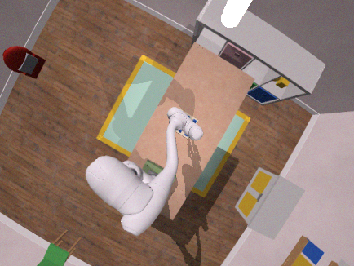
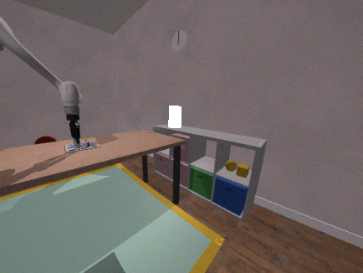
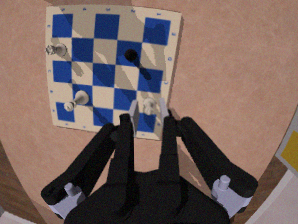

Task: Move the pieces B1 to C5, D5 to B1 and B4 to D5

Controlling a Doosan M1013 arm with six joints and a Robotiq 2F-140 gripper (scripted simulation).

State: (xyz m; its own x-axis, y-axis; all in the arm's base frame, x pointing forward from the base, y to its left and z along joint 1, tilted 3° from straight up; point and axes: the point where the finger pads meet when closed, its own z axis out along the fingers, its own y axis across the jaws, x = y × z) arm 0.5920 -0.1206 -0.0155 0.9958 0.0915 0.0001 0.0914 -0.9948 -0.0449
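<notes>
The dark chess piece is 80 mm ahead of my hand, 30 mm to the left of it and 30 mm below it. The rest, counted from my hand: chessboard 70 mm to the left, 50 mm below, 50 mm ahead.
</notes>
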